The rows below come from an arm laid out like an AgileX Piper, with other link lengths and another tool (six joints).
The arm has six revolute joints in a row. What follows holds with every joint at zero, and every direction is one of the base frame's.
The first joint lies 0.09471 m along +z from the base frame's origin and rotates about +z.
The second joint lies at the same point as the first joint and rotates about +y.
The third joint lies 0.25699 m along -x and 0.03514 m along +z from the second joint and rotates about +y.
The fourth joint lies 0.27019 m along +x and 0.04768 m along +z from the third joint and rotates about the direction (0.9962, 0, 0.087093).
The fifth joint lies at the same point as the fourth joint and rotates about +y.
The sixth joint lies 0.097 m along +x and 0.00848 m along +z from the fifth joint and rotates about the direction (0.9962, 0, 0.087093).
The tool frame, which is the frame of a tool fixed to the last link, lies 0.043 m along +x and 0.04 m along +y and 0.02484 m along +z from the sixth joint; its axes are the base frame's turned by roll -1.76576, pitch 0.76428 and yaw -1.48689 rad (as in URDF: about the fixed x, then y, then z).
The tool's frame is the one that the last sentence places.
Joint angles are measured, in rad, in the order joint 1, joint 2, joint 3, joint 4, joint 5, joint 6. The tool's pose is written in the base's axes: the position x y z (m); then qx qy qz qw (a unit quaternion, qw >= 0). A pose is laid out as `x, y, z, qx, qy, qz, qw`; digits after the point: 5 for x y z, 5 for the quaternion.
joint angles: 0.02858 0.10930 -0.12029 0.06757 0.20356 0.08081
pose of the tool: 0.16073, 0.04304, 0.21995, -0.35090, 0.72158, -0.08920, 0.59012
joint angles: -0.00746 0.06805 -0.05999 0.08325 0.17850 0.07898
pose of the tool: 0.16065, 0.03702, 0.20577, -0.33332, 0.72672, -0.09587, 0.59294
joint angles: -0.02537 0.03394 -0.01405 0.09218 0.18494 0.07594
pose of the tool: 0.16032, 0.03431, 0.19148, -0.32639, 0.73505, -0.09546, 0.58656
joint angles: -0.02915 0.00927 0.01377 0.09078 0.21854 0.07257
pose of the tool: 0.15975, 0.03426, 0.17885, -0.32911, 0.74555, -0.09102, 0.57233
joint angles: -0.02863 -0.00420 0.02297 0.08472 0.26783 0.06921
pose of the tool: 0.15899, 0.03503, 0.16972, -0.33533, 0.75703, -0.08526, 0.55425
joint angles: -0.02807 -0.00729 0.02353 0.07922 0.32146 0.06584
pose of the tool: 0.15831, 0.03577, 0.16193, -0.34152, 0.76971, -0.07808, 0.53368
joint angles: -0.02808 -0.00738 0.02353 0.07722 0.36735 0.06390
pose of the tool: 0.15758, 0.03630, 0.15524, -0.34548, 0.78092, -0.07030, 0.51562
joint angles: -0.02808 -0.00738 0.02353 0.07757 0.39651 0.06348
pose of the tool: 0.15696, 0.03666, 0.15109, -0.34725, 0.78793, -0.06442, 0.50441
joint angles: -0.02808 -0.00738 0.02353 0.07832 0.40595 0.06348
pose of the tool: 0.15674, 0.03679, 0.14978, -0.34762, 0.79019, -0.06221, 0.50090
